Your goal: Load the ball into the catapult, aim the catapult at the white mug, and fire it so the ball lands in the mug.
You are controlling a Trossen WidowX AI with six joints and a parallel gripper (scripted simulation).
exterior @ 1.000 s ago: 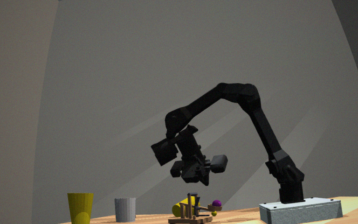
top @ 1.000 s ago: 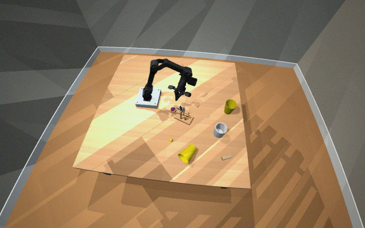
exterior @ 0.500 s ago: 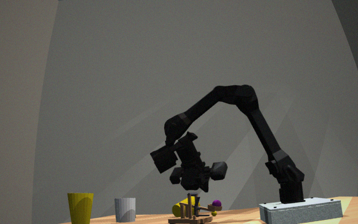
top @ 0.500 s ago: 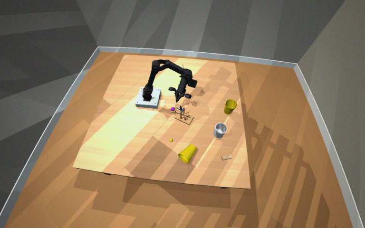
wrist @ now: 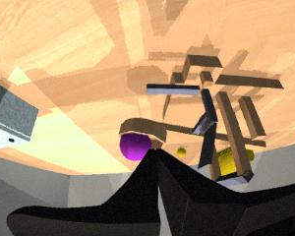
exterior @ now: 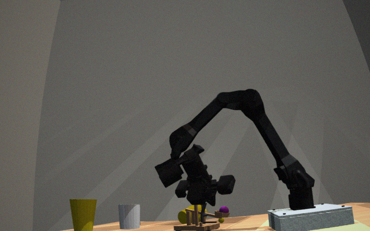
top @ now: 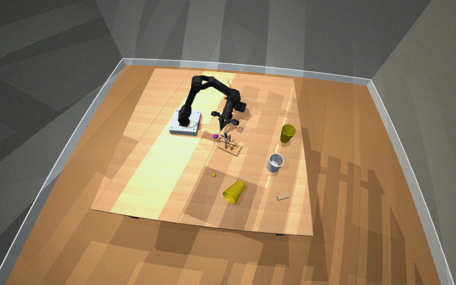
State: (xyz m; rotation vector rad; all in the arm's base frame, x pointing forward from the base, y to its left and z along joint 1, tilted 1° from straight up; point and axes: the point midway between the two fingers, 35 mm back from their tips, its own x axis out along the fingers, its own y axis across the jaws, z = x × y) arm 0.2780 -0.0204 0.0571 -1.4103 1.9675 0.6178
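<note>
My gripper tip is now 4 cm to the left of the purple ball, 3 cm past it and 2 cm above it. Also, from my gripper tip: white mug: 37 cm ahead, 16 cm to the right, 6 cm below; wooden catapult: 4 cm to the right, 4 cm ahead, 3 cm below; yellow ball: 29 cm to the right, 7 cm below, 1 cm ahead.
</note>
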